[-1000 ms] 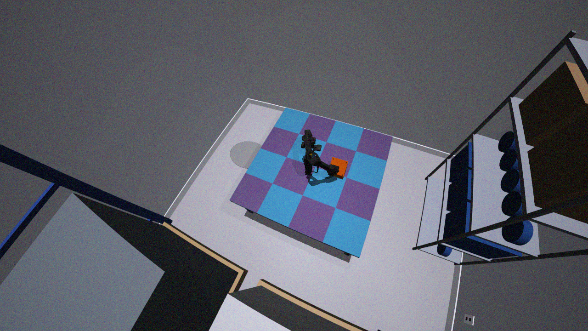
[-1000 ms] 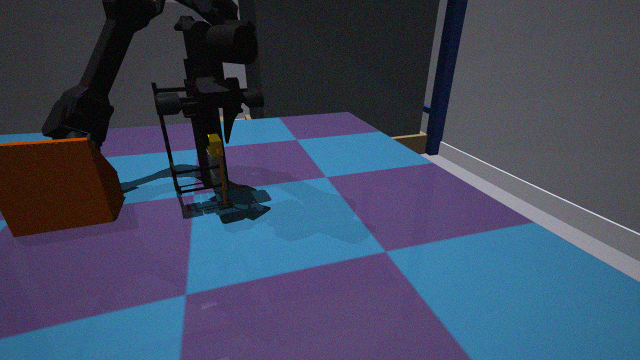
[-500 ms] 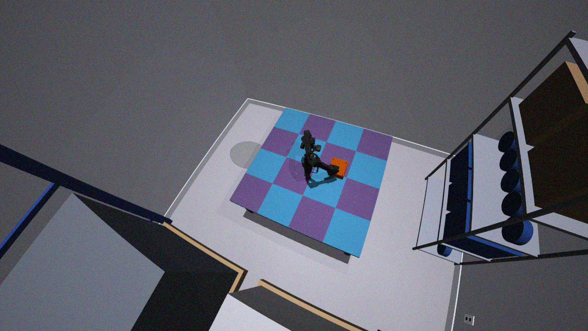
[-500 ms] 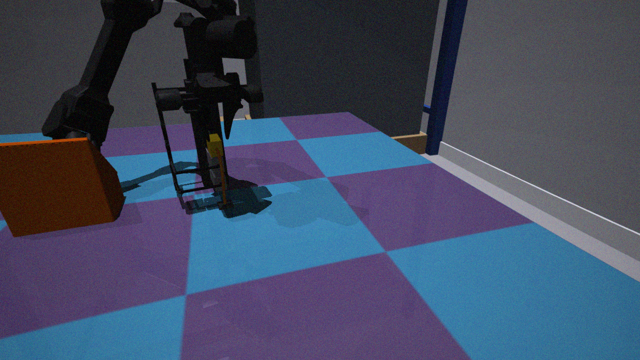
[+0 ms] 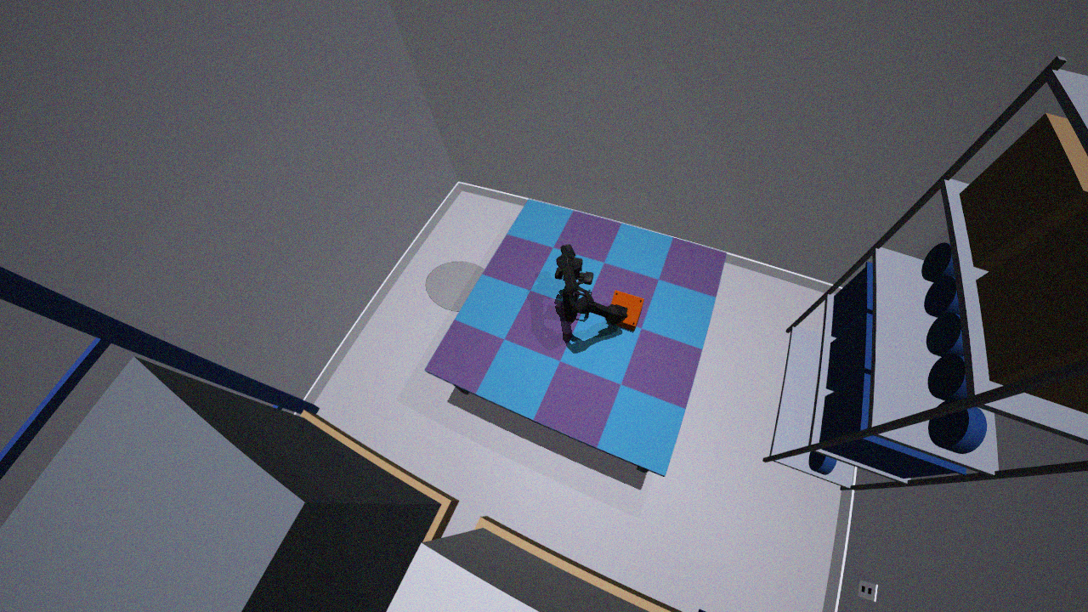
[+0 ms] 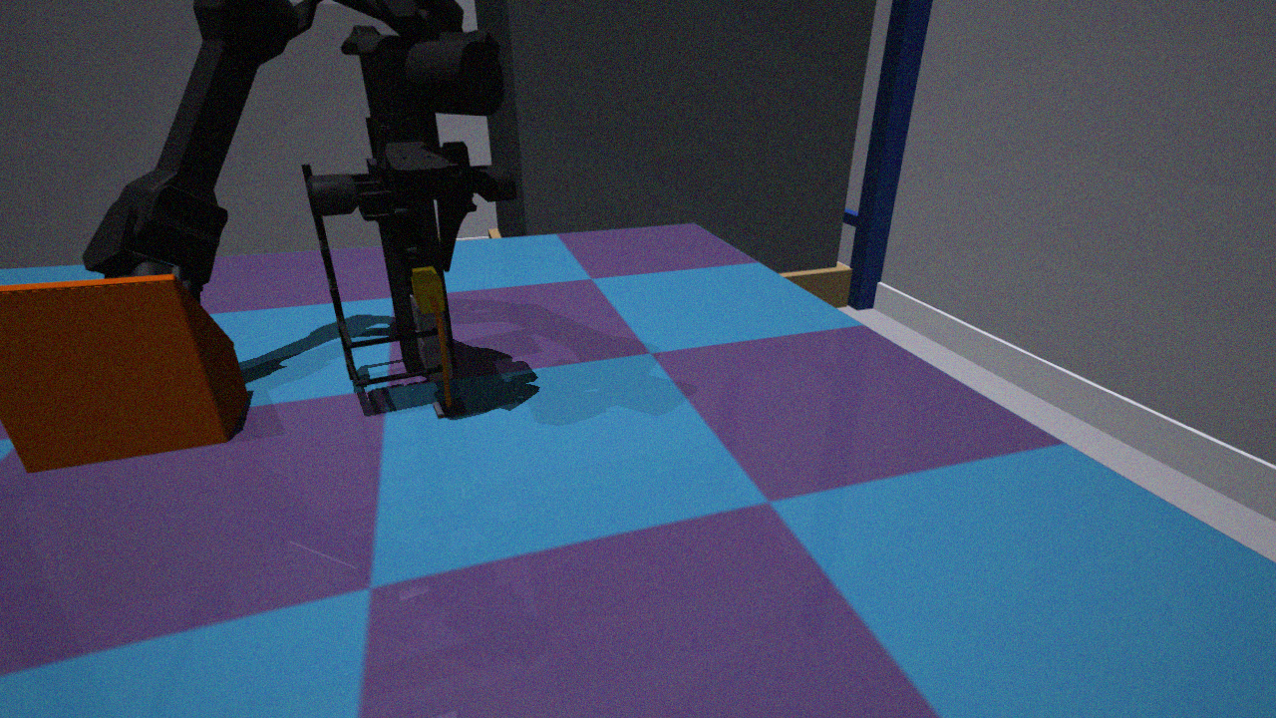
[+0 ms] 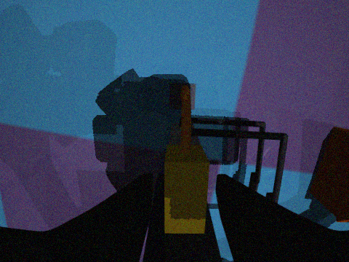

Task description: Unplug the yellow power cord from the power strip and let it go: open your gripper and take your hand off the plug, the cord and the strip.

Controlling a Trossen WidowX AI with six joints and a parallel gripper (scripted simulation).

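My gripper tip is now 1 cm past the yellow plug, 3 cm to the right of it and 1 cm above it.
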